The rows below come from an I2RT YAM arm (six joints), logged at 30 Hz.
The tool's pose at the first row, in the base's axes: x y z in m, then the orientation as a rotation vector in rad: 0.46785 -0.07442 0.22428 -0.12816 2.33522 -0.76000
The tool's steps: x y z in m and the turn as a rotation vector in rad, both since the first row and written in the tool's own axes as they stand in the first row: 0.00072 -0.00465 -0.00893 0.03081 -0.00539 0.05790; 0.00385 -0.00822 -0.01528 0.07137 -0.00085 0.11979; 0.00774 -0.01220 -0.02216 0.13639 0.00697 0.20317; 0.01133 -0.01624 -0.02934 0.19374 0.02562 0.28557; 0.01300 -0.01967 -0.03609 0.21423 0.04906 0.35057; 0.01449 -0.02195 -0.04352 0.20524 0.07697 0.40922; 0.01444 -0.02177 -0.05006 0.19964 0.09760 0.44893; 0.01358 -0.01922 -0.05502 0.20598 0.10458 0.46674; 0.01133 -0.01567 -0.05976 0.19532 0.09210 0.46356; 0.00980 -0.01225 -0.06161 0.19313 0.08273 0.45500
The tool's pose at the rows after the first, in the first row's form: 0.46119 -0.07410 0.23186 -0.04882 2.31080 -0.76569; 0.45441 -0.07483 0.23590 0.04234 2.28892 -0.78199; 0.44667 -0.07586 0.24006 0.16924 2.25233 -0.81437; 0.43896 -0.07670 0.24461 0.29514 2.22441 -0.83922; 0.43307 -0.07671 0.24965 0.38731 2.21915 -0.83240; 0.42702 -0.07539 0.25457 0.46192 2.23192 -0.79682; 0.42297 -0.07203 0.25846 0.51356 2.24065 -0.77320; 0.42079 -0.06726 0.26055 0.53938 2.23791 -0.77180; 0.41993 -0.06138 0.26274 0.52530 2.23351 -0.75917; 0.42032 -0.05722 0.26284 0.51039 2.22920 -0.75952
